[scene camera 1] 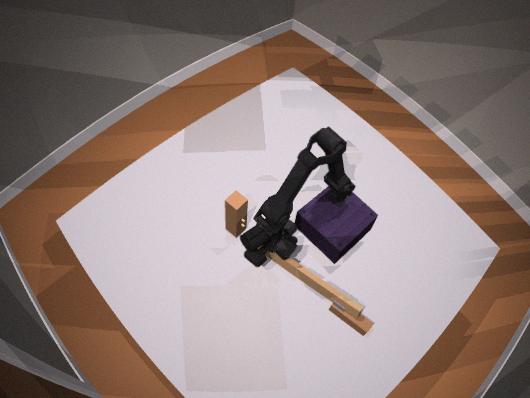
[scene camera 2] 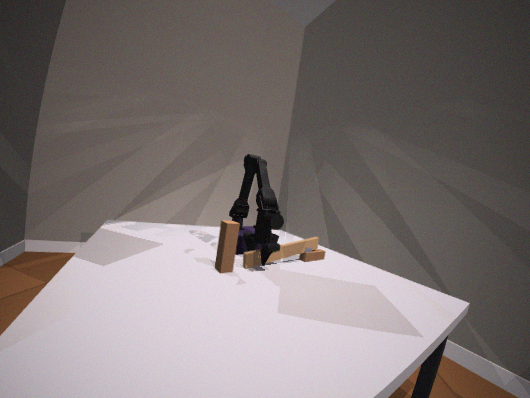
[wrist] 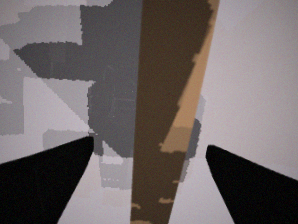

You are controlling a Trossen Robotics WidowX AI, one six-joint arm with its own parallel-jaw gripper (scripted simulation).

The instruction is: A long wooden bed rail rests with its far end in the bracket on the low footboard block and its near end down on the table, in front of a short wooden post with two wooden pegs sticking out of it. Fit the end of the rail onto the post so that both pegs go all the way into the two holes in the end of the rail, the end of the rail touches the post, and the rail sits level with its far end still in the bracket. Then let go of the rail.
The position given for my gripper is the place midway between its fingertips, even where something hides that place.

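My gripper (scene camera 1: 268, 253), (scene camera 2: 257, 261), (wrist: 151, 147): open, holding nothing. Wooden bed rail (scene camera 1: 291, 266), (scene camera 2: 290, 249), (wrist: 174, 49). Wooden post (scene camera 1: 236, 205), (scene camera 2: 229, 230).
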